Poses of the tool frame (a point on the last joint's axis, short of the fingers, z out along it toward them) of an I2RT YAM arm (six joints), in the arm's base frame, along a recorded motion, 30 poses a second.
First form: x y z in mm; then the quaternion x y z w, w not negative.
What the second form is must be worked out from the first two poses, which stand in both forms.
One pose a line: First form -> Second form
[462 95 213 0.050 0.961 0.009 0.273] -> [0.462 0.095 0.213 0.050 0.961 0.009 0.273]
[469 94 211 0.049 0.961 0.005 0.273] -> [0.469 0.094 0.211 0.049 0.961 0.005 0.273]
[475 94 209 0.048 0.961 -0.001 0.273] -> [0.475 0.094 0.209 0.048 0.961 -0.001 0.273]
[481 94 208 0.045 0.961 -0.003 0.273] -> [0.481 0.094 0.208 0.045 0.961 -0.003 0.273]
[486 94 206 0.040 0.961 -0.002 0.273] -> [0.486 0.094 0.206 0.040 0.961 -0.002 0.273]
